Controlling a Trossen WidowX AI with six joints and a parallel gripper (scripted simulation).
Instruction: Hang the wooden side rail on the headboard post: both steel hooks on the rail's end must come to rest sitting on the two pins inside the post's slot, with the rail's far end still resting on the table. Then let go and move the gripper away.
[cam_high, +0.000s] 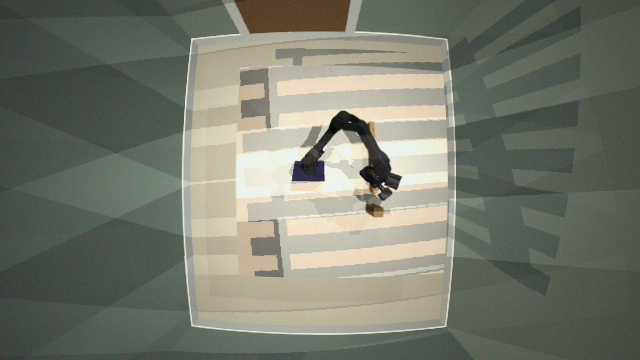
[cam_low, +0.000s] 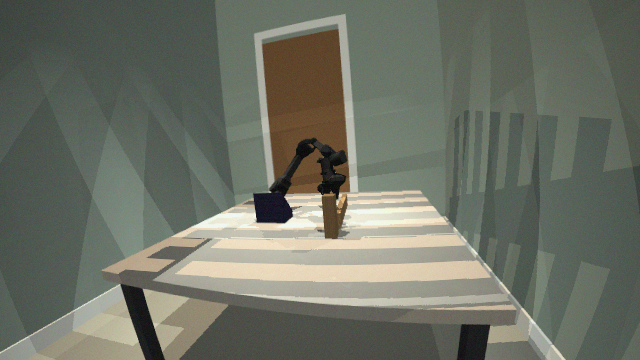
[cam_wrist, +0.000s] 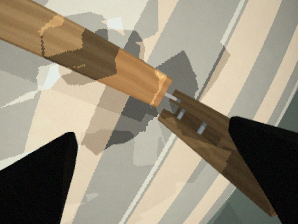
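The headboard post is 120 mm to the right of my gripper tip and 40 mm below it.
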